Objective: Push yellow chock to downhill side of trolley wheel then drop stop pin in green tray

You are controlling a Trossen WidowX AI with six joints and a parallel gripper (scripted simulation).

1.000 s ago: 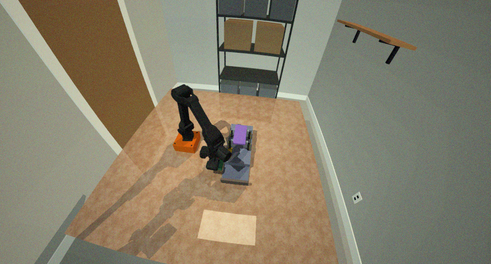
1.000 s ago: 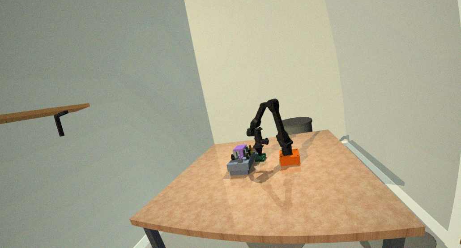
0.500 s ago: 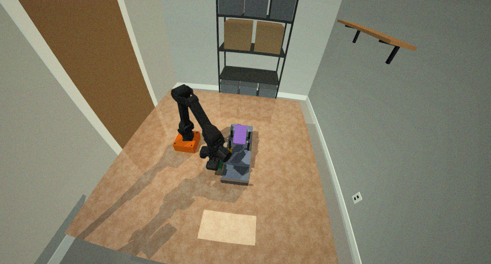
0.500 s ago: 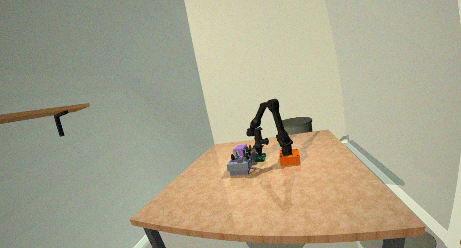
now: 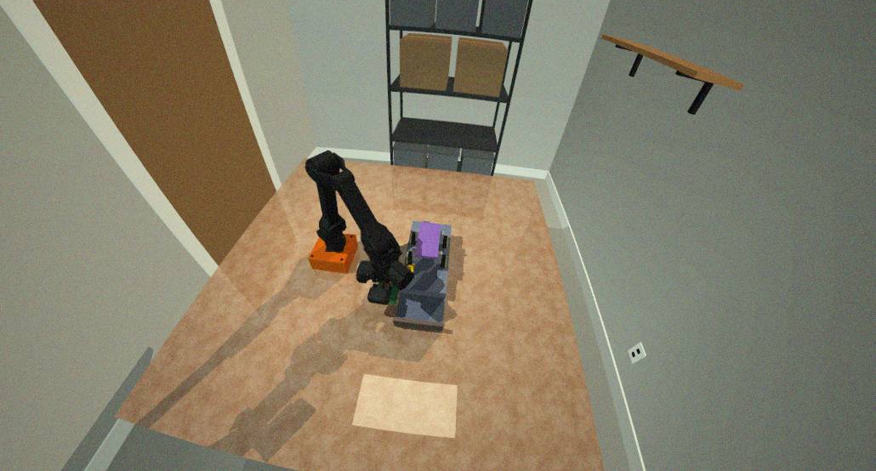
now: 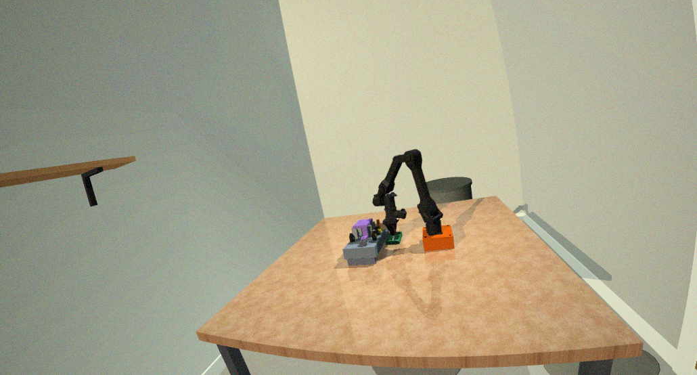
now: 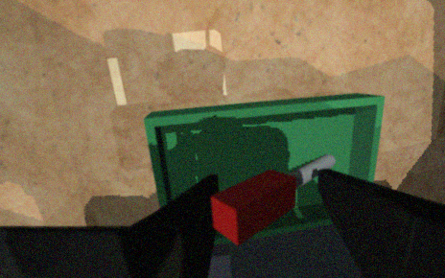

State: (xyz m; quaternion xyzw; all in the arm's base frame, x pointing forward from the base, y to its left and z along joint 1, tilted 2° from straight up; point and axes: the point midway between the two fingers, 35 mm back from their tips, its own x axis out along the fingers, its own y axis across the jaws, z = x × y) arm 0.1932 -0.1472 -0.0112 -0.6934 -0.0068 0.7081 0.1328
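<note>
The red-headed stop pin is 1 cm to the left of my gripper tip. Also, from my gripper tip: yellow chock: 7 cm ahead, 5 cm above, 2 cm to the left; then grey ramp: 14 cm ahead, 10 cm to the left, 2 cm above; then green tray: 3 cm below, 1 cm to the left.
</note>
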